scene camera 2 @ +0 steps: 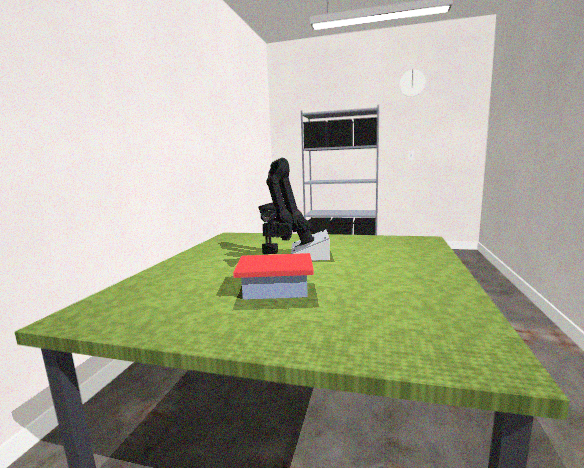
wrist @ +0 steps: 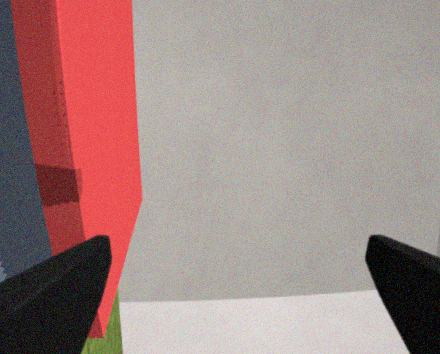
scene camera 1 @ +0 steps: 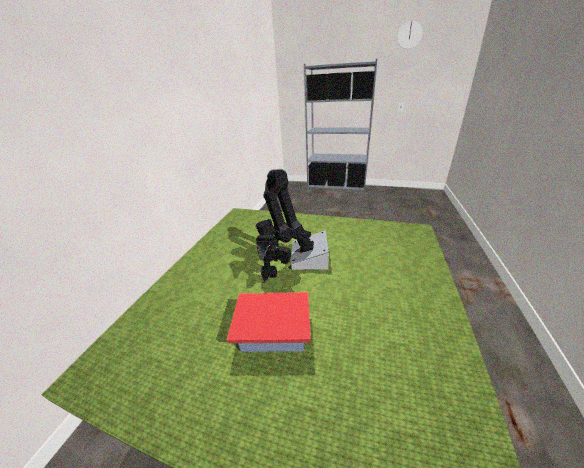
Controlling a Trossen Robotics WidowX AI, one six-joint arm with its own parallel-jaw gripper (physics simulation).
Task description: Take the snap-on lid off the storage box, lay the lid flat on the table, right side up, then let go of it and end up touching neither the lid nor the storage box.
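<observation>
The storage box (scene camera 1: 271,346) (scene camera 2: 275,289) (wrist: 17,175) is blue-grey and stands upright on the green table (scene camera 1: 390,350) (scene camera 2: 390,310) (wrist: 114,330). Its red lid (scene camera 1: 270,317) (scene camera 2: 274,264) (wrist: 102,125) lies flat on top, red face up, and overhangs the box walls. My gripper (scene camera 1: 267,250) (scene camera 2: 268,231) (wrist: 241,248) is open and empty, behind the box on the arm base's side, with its fingers one above the other. A gap separates it from the lid in scene camera 1. In the wrist view the left finger overlaps the lid's image.
The arm's light grey wedge-shaped base (scene camera 1: 315,261) (scene camera 2: 320,250) stands behind the box, a little to the right. A shelf rack (scene camera 1: 338,131) (scene camera 2: 340,181) with black bins stands against the far wall. A pale wall runs along the table's left side.
</observation>
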